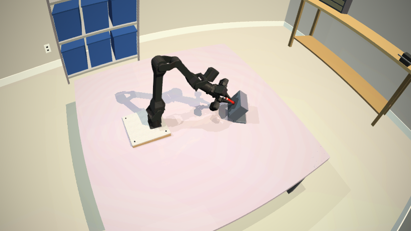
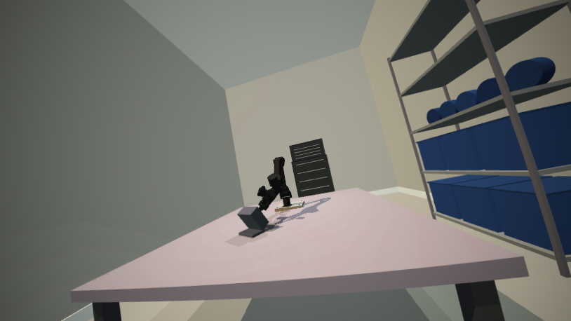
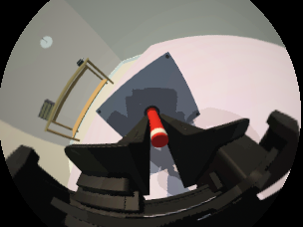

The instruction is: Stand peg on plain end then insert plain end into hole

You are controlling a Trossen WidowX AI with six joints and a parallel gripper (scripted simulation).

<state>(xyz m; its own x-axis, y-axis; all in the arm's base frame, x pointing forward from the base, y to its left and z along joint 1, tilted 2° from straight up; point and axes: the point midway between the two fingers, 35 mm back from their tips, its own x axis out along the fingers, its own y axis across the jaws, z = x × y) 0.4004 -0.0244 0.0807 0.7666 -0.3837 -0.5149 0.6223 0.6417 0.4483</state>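
The red peg lies 10 mm behind my gripper tip, 10 mm to the left of it and 10 mm above it. Round my gripper tip: grey sloped panel (40 mm ahead, 20 mm to the right, 20 mm below).
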